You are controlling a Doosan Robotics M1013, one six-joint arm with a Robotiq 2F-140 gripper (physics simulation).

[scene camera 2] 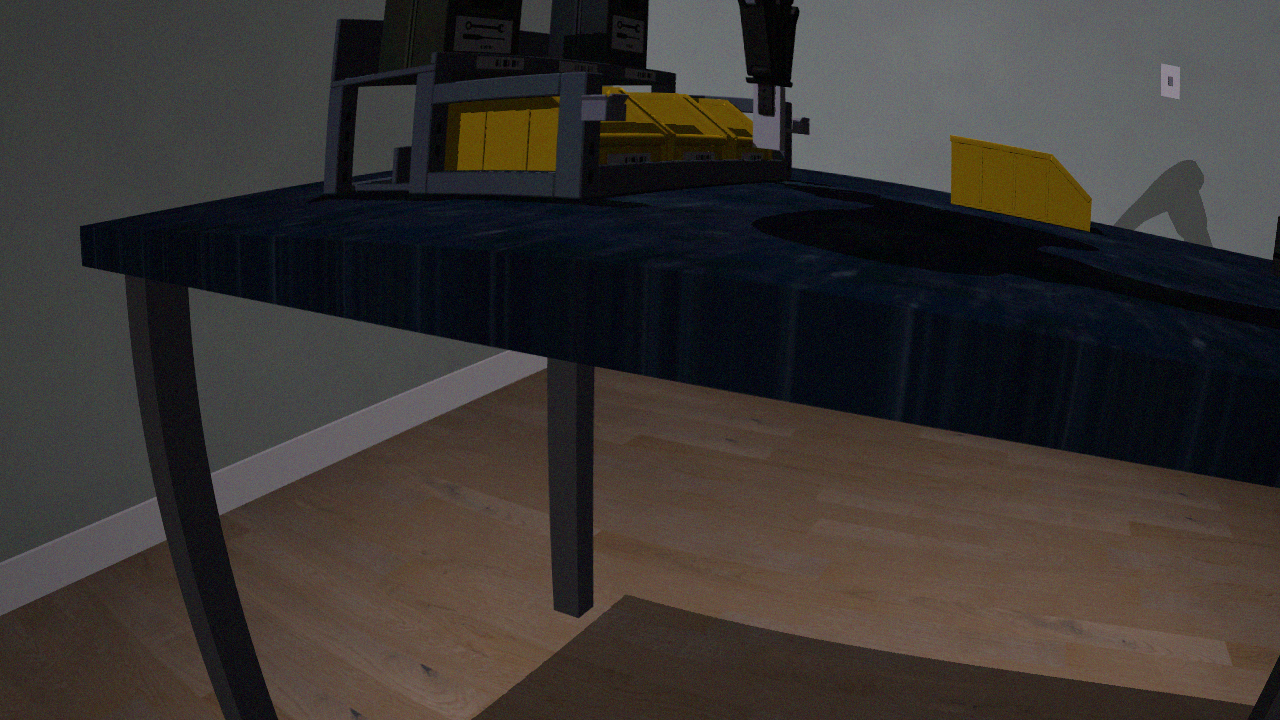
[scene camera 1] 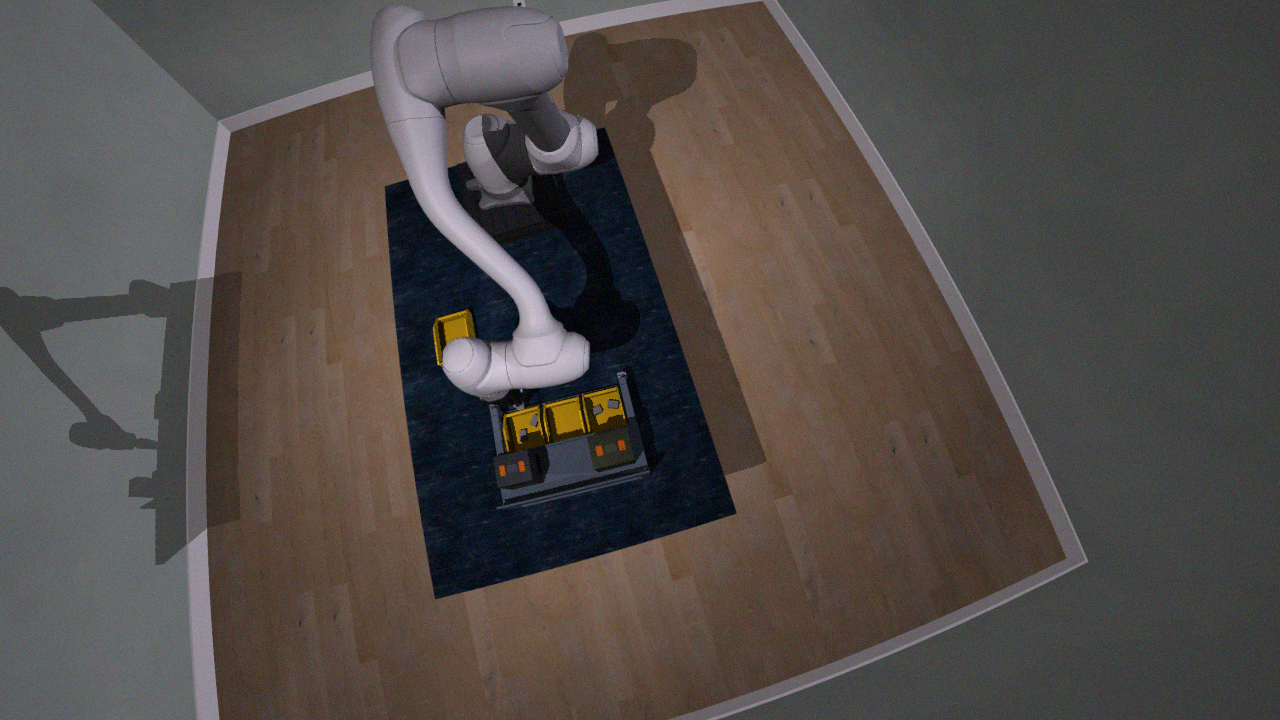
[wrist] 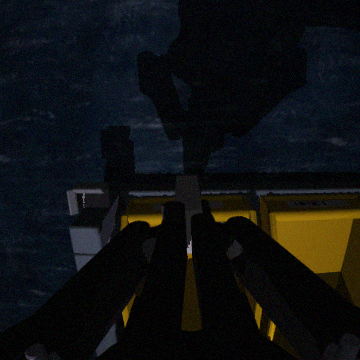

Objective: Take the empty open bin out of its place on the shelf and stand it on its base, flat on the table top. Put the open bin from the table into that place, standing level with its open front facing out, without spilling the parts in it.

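Seen in the pictures: gripper, fingertip midpoint: (scene camera 2: 768, 148) (scene camera 1: 521, 405) (wrist: 186, 191); arm's base, origin of the base link: (scene camera 1: 507, 184).
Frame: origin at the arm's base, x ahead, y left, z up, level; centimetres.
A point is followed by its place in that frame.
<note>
The bin with grey parts (scene camera 1: 521, 428) @[y 2.5, x 80.6, z -6.8 cm] (wrist: 142, 218) @[y 0.1, x 76.8, z -3.6 cm] stands in the shelf's left place in scene camera 1. It looks level, its open front faces out, and its front edge is about in line with the neighbouring bin's. The empty yellow bin (scene camera 1: 456, 329) @[y -17.8, x 47.6, z -7.4 cm] (scene camera 2: 1015, 183) @[y -11.4, x 51.8, z -4.2 cm] stands upright on its base on the table, apart from the shelf, its low front facing away from it; the arm partly hides it in scene camera 1. My gripper (scene camera 2: 767, 120) @[y 3.2, x 74.5, z -4.5 cm] (wrist: 186, 191) @[y 3.2, x 74.5, z -4.5 cm] is shut and empty, pointing down at the front of the bin with parts. Whether it touches the bin is hidden.
The grey shelf (scene camera 1: 568, 461) @[y 16.9, x 92.0, z 2.4 cm] (scene camera 2: 577, 134) @[y 33.4, x 70.8, z -3.5 cm] also holds a middle bin (scene camera 1: 563, 419) @[y 14.6, x 79.1, z -6.8 cm] (wrist: 310, 242) @[y 16.0, x 79.0, z -6.8 cm] and a right bin with parts (scene camera 1: 605, 407) @[y 26.8, x 76.8, z -6.8 cm]. A dark box (scene camera 1: 517, 468) @[y 6.9, x 93.9, z 14.6 cm] (scene camera 2: 599, 31) @[y 9.4, x 90.5, z 7.5 cm] and a green box (scene camera 1: 612, 447) @[y 29.1, x 90.7, z 12.2 cm] (scene camera 2: 452, 31) @[y 32.0, x 86.3, z 5.6 cm] stand on its top board. Front side posts flank the bins.
</note>
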